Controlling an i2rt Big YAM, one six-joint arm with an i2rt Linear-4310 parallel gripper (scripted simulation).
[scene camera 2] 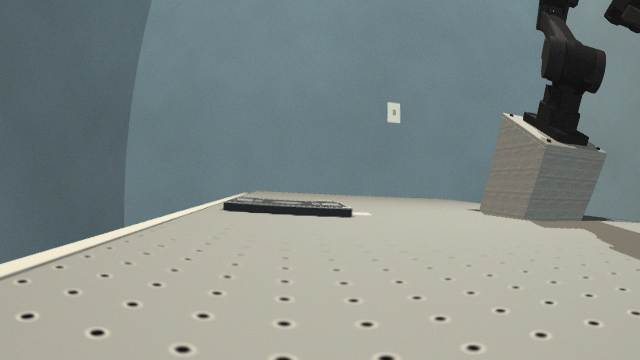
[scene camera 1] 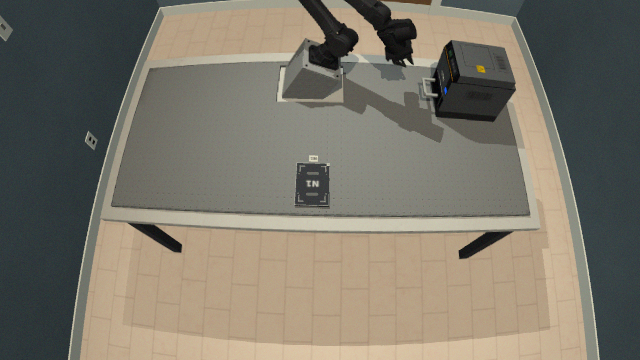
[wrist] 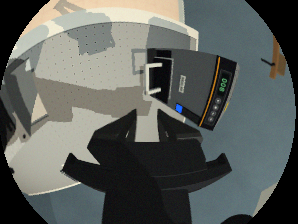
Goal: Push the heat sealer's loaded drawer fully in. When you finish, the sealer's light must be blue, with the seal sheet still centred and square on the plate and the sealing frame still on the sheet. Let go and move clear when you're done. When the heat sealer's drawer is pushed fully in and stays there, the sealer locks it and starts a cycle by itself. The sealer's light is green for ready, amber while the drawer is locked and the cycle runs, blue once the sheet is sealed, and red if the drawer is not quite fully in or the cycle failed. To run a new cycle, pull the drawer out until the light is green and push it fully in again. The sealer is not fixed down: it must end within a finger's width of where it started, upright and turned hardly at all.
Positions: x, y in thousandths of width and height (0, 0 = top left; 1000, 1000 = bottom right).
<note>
I see my gripper (wrist: 495, 502) and a heat sealer (scene camera 1: 751, 224).
The heat sealer shows as well in the wrist view (wrist: 663, 382). Scene camera 2 does not show the heat sealer: it is out of frame.
</note>
